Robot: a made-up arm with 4 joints.
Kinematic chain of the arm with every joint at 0, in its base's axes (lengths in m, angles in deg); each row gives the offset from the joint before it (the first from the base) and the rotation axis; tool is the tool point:
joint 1: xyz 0 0 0.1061 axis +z
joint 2: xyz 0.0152 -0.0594 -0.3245 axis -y
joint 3: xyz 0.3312 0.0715 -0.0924 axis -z
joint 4: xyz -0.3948 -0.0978 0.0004 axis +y
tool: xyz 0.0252 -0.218 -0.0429
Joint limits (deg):
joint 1: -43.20..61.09
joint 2: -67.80..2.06
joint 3: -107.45..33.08
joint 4: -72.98..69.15
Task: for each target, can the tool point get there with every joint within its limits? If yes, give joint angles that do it. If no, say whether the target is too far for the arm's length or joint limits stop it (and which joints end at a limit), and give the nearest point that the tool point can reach.
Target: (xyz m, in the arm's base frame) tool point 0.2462 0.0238 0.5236
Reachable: no: joint limits stop it (at a limit: joint 1, joint 2, joint 4) | nearest point 0.0050 -0.2042 -0.0953 | short by 0.702 m
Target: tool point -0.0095 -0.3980 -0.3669
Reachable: yes | joints -7.44 -19.47 -16.91 -7.96
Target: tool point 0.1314 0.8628 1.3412
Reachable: no: too far | nearest point -0.1455 0.1091 -0.0845 | short by 1.636 m
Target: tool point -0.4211 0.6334 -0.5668
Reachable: no: joint limits stop it (at a limit: joint 1, joint 3, joint 4) | nearest point -0.1598 0.1225 -0.3178 | short by 0.626 m
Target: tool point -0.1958 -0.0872 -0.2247
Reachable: yes | joints -18.04 -44.22 22.36 -16.31
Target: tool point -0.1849 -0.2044 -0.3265
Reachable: yes | joints -21.68 -17.09 6.69 2.79
